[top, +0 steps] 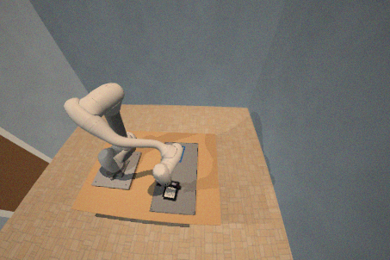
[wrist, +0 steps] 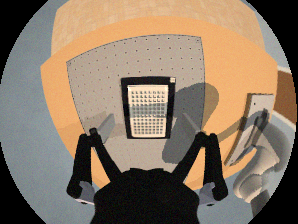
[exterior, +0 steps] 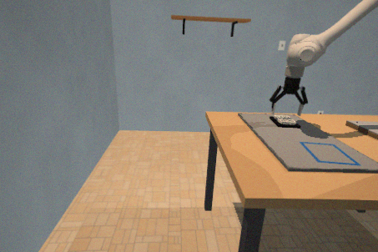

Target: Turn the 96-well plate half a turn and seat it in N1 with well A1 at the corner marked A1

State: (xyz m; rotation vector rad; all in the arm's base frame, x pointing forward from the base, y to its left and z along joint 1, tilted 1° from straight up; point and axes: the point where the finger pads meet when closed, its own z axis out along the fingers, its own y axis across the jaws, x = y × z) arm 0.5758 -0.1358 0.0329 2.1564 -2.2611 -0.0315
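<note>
The white 96-well plate is 4 cm below my hand. The rest, counted from my hand: black plate nest N1: 5 cm below.
</note>
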